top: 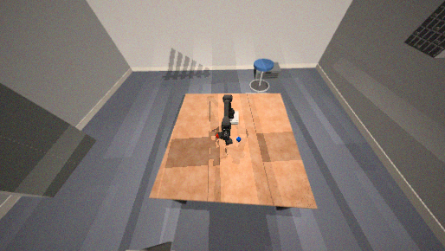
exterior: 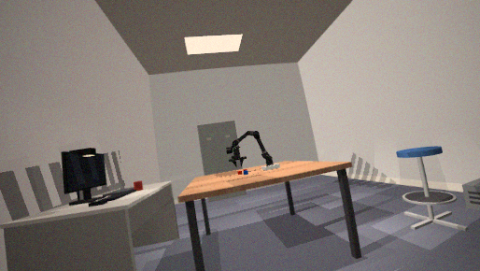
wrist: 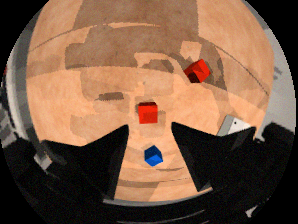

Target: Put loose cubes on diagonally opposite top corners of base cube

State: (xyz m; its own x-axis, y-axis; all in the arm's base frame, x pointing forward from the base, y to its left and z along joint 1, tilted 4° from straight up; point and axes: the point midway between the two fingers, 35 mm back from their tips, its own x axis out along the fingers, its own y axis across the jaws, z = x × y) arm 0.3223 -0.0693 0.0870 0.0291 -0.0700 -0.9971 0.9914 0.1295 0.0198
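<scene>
The blue cube is 3 cm behind my gripper tip, 12 cm to the left of it and 6 cm below it.
</scene>
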